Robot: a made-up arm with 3 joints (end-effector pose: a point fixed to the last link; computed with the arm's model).
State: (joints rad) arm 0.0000 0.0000 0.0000
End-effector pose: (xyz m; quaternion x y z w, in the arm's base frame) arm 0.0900 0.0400 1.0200 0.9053 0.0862 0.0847 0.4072
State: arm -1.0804 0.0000 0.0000
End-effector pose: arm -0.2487 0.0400 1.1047 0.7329 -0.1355 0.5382 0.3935
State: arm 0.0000 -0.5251 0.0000
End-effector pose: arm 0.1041 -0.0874 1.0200 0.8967 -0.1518 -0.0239 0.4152
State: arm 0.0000 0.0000 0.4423
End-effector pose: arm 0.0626 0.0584 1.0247 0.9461 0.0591 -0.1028 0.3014
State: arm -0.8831 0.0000 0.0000
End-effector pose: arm -0.1832 0.0400 1.1178 0.7823 -0.0961 0.4634 0.4049
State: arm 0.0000 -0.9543 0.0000
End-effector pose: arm 0.0664 -0.1856 1.0200 0.8438 -0.3392 -0.1118 0.4006
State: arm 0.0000 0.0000 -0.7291
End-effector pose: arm 0.1375 0.0240 1.0404 0.7437 0.1210 0.3804 0.5362
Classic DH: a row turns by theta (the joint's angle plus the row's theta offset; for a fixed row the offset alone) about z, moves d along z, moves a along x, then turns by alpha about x. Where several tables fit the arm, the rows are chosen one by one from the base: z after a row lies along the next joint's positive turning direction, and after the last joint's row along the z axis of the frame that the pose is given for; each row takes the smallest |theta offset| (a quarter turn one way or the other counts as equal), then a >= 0, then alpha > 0; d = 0 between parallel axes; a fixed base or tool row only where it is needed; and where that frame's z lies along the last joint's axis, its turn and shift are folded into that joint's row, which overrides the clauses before.
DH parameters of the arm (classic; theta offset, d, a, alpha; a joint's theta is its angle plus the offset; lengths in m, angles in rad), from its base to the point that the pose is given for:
base (fixed): 0 0.78 -0.15 -1.5708
joint 1: 0 -0.05 0.01 1.5708
joint 2: -0.522 0.4172 0.1495 -2.0204
joint 3: -0.5982 0.2625 -0.0386 -1.7513
tool (fixed): -0.6248 0.0665 0 0

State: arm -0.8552 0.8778 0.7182
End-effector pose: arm -0.3171 0.1729 0.9748 0.8069 0.2764 0.2574 0.4541
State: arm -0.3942 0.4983 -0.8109
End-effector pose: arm -0.0460 0.1495 1.1097 0.5489 0.2078 0.6533 0.4782
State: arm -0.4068 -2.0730 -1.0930
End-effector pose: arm -0.3224 -0.3453 1.0115 0.4707 -0.6084 -0.1422 0.6229
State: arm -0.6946 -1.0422 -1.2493
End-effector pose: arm -0.1605 -0.2715 1.1500 0.4592 -0.4225 0.3752 0.6854
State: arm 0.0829 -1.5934 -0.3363
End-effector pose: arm -0.0458 -0.3044 1.0175 0.6567 -0.5104 -0.2095 0.5141
